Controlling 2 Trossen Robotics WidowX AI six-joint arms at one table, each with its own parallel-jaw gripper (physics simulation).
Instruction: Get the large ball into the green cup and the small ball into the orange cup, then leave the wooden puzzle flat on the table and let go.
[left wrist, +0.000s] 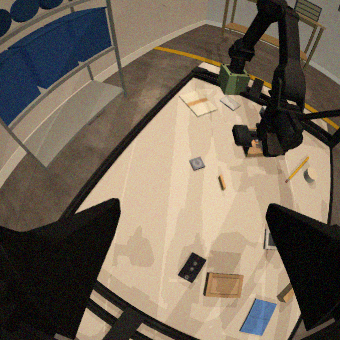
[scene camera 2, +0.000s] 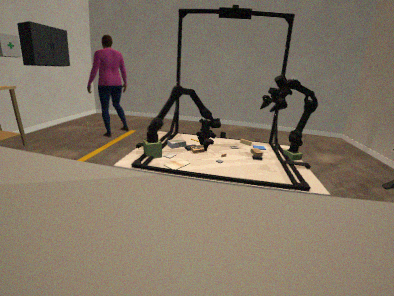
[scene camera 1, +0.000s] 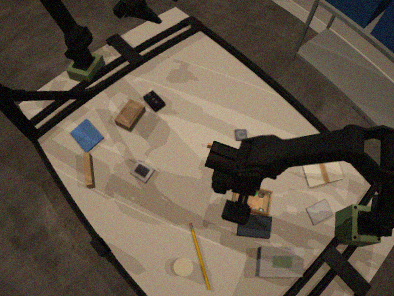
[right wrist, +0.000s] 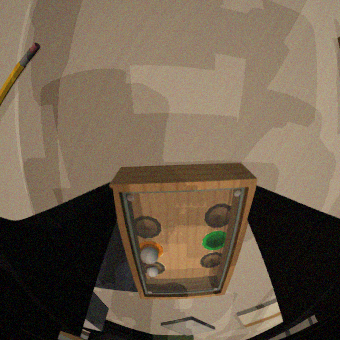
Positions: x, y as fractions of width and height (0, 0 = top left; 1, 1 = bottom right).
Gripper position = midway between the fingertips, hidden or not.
The left gripper (left wrist: 0.58, 0.62) is open, with nothing in its grasp. The right gripper (scene camera 1: 0.60, 0.66) grips a wooden puzzle (right wrist: 0.54, 0.67). Further things: a dark blue block (right wrist: 0.34, 0.80).
The right gripper also shows in the left wrist view (left wrist: 0.75, 0.45) and in the right wrist view (right wrist: 0.54, 0.56).
